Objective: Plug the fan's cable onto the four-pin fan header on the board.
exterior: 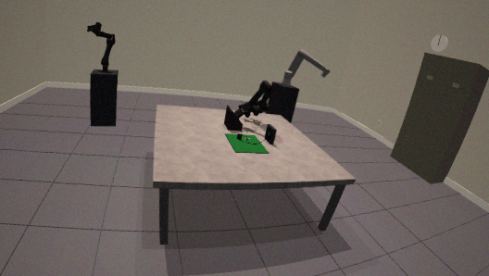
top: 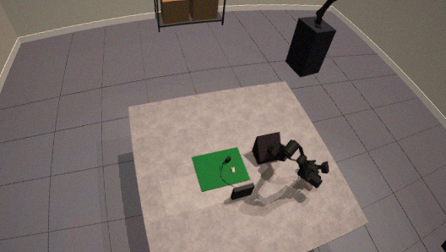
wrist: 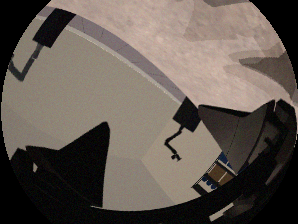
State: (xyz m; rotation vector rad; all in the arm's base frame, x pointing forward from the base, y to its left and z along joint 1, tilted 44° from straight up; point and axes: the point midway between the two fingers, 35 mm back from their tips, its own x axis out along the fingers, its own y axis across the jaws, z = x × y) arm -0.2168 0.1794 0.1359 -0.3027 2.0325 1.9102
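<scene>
The dark fan plug is 52 cm ahead of my gripper tip, 29 cm to the right of it and 7 cm below it. Also, from my gripper tip: green circuit board 58 cm ahead, 26 cm to the right, 11 cm below; then black fan 55 cm ahead, 6 cm to the right, 4 cm below.
</scene>
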